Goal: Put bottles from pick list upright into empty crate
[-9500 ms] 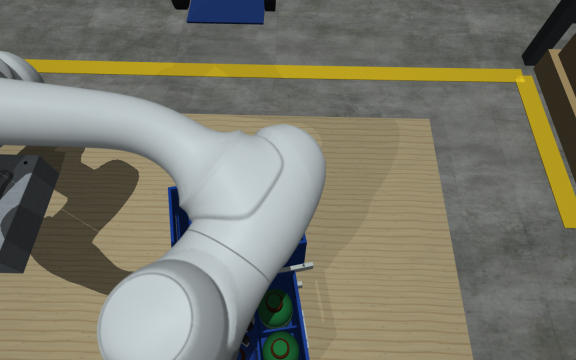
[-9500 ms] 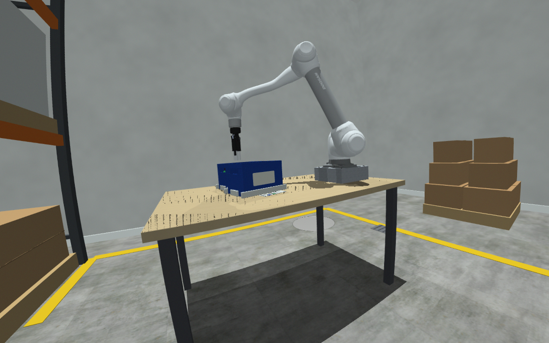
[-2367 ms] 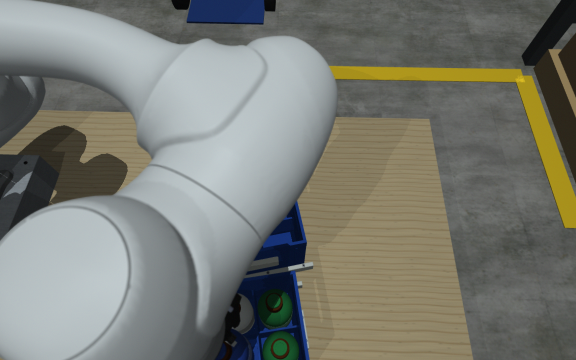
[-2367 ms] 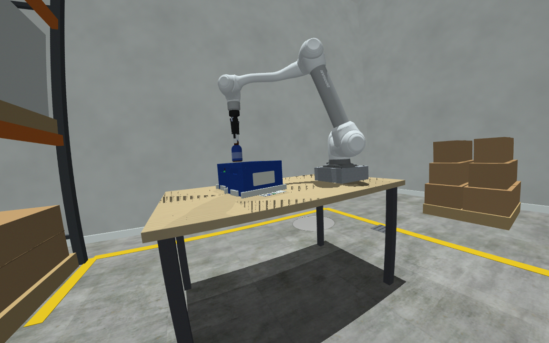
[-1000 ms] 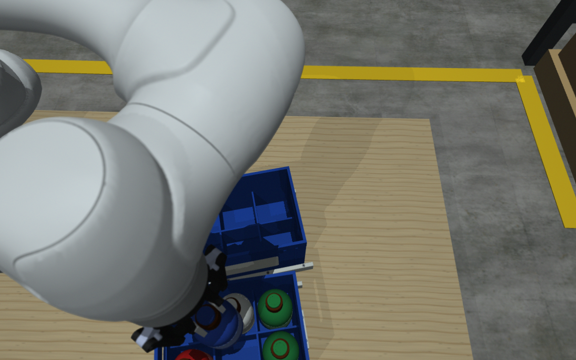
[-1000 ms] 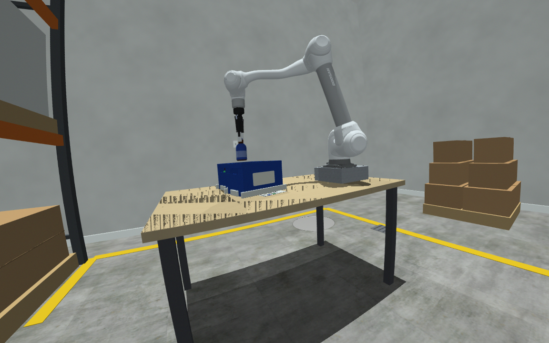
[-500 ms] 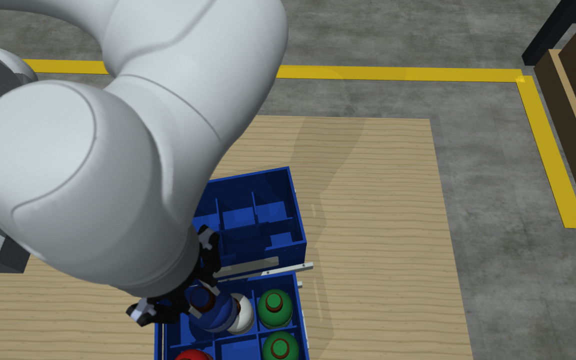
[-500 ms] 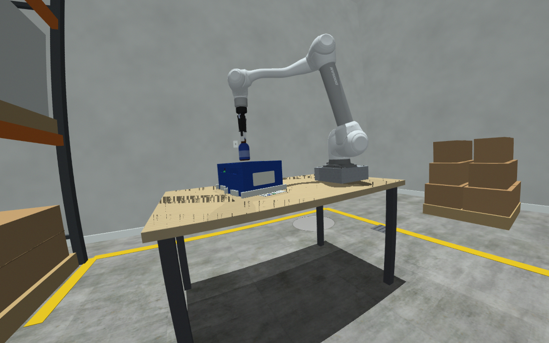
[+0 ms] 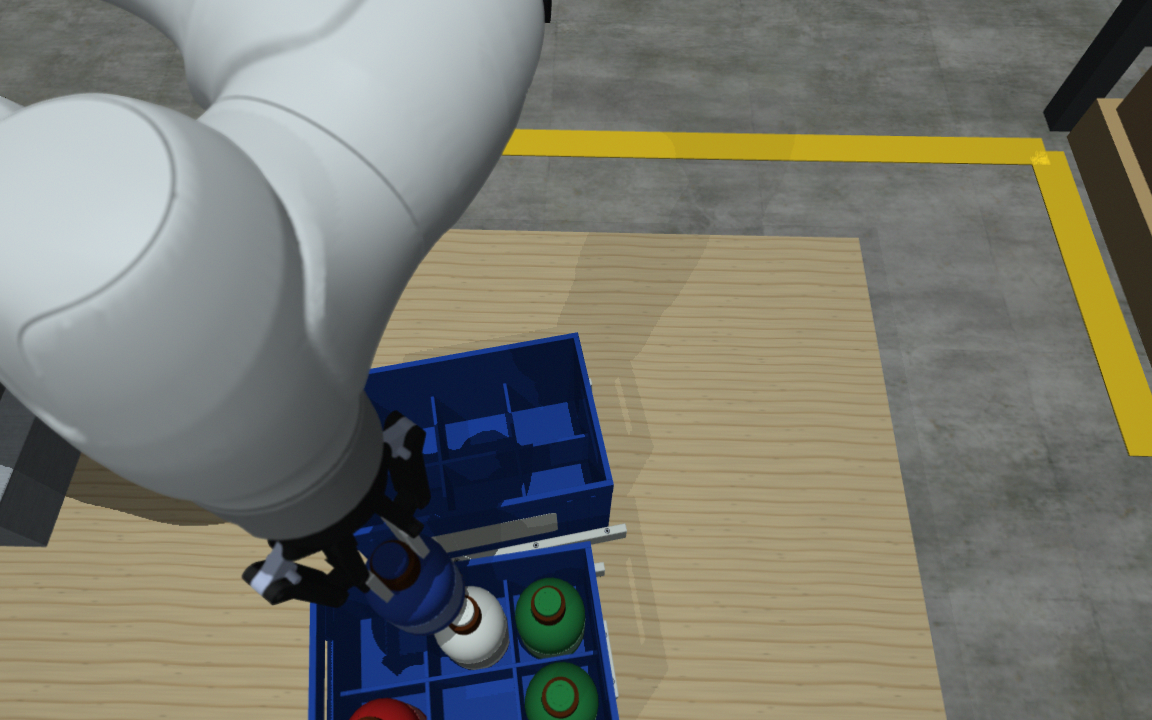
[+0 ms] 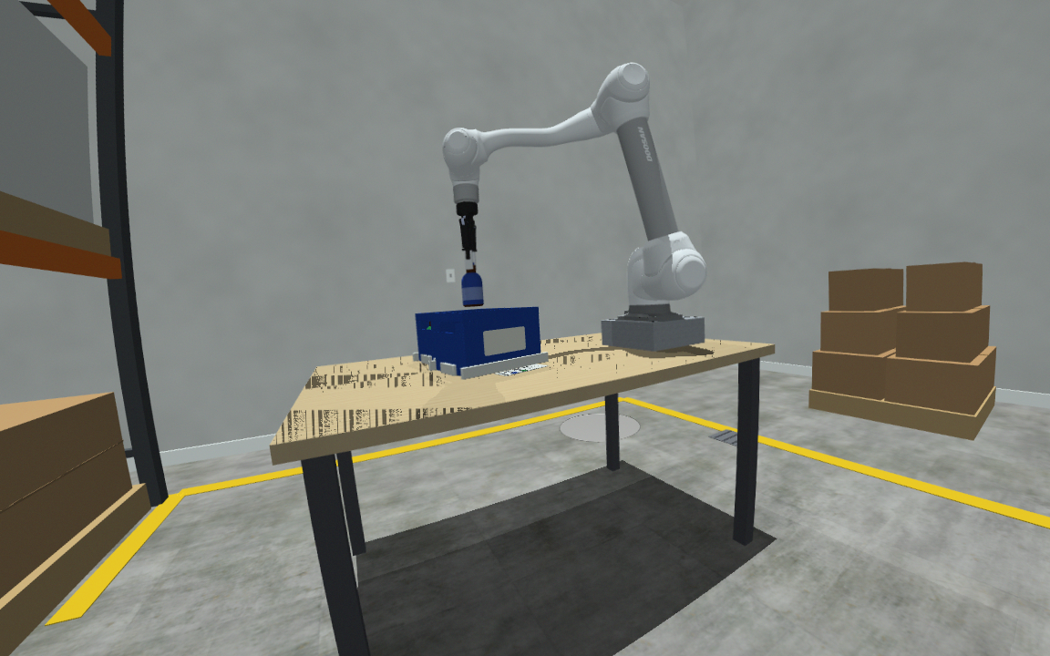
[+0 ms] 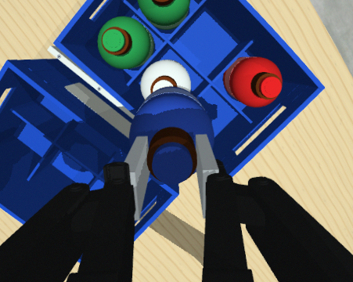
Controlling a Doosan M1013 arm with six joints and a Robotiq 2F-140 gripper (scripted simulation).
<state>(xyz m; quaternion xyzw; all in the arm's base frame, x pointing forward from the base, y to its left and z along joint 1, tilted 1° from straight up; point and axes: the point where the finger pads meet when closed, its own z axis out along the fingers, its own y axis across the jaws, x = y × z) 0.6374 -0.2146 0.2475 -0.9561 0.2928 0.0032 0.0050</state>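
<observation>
Now: hand 8 cm above the blue bottle. Round my hand: pick list (3 cm behind, 31 cm to the left, 35 cm below); white bottle (3 cm ahead, 26 cm below); red bottle (4 cm behind, 12 cm to the right, 26 cm below).
</observation>
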